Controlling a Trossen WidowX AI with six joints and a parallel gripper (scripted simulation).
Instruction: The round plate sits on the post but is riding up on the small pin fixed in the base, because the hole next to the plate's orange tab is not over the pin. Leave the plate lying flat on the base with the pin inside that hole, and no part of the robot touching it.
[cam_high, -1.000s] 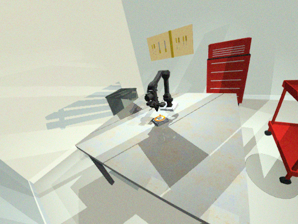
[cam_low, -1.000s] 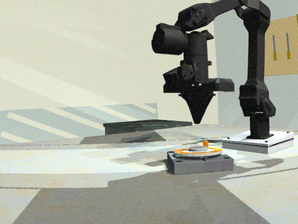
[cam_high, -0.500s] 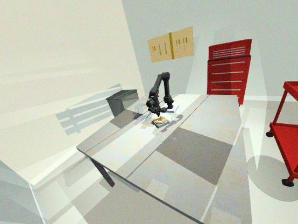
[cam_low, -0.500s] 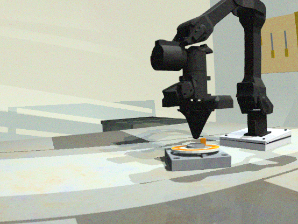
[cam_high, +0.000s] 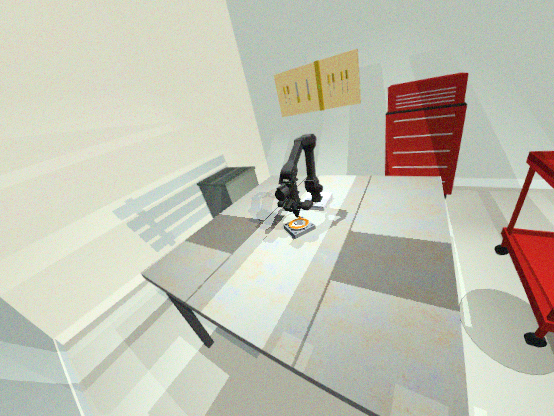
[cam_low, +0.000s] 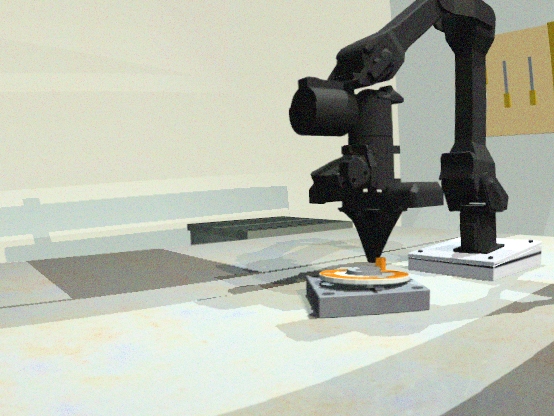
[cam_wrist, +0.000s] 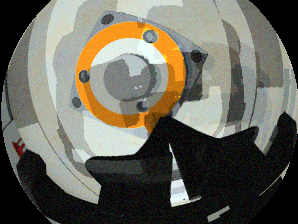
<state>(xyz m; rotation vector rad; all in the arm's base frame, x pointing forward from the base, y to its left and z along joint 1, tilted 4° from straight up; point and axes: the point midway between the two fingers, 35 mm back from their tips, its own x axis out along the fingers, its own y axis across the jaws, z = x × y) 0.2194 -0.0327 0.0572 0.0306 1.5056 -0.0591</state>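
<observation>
Right now the grey square base is 5 cm ahead of my gripper tip, 2 cm to the left of it and 2 cm below it.
</observation>
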